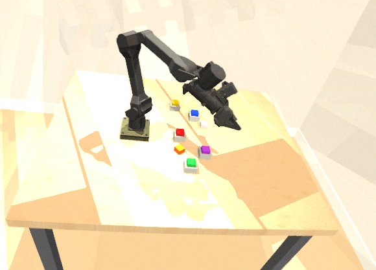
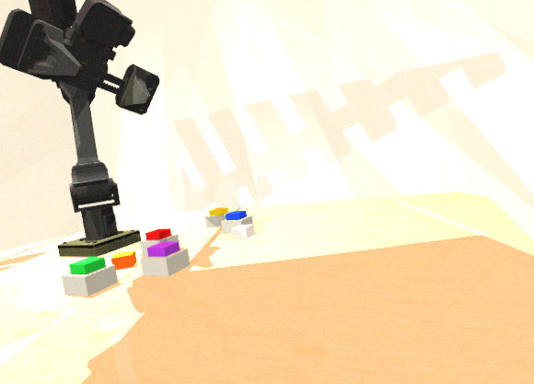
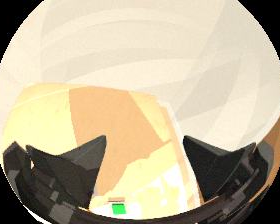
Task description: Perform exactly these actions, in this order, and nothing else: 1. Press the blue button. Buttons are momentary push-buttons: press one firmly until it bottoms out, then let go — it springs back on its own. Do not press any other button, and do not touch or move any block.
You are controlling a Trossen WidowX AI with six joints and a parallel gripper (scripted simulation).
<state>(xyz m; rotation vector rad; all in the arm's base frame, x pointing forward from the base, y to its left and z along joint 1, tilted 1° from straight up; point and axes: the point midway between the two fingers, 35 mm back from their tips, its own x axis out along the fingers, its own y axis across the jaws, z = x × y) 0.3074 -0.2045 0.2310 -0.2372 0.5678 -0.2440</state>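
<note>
The blue button is 330 mm to the left of my gripper tip, 210 mm below it and 70 mm behind it. Round my gripper tip: orange block (230 mm below, 150 mm behind, 110 mm to the left); green button (210 mm below, 120 mm behind, 10 mm to the left); purple button (210 mm below, 90 mm to the left, 50 mm behind).
</note>
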